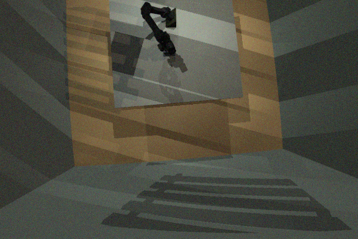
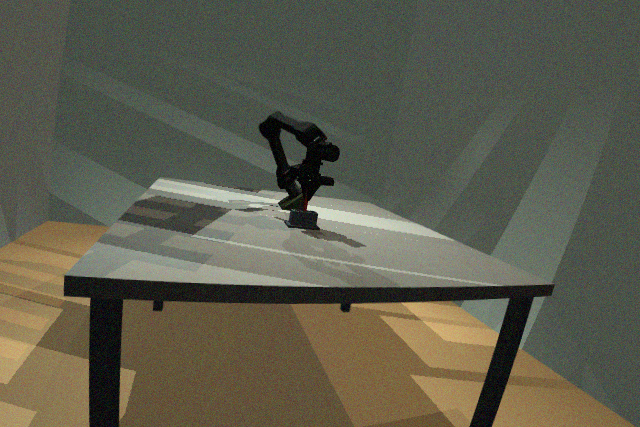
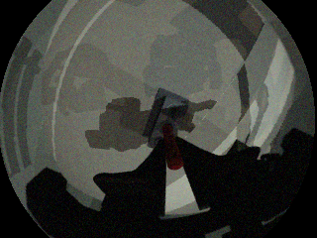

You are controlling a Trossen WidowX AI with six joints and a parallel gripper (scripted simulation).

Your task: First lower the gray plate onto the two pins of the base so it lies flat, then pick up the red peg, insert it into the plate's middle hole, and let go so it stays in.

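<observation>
My gripper tip is right at the red peg. Also, from my gripper tip: base (9 cm below); then plate (5 cm below).
</observation>
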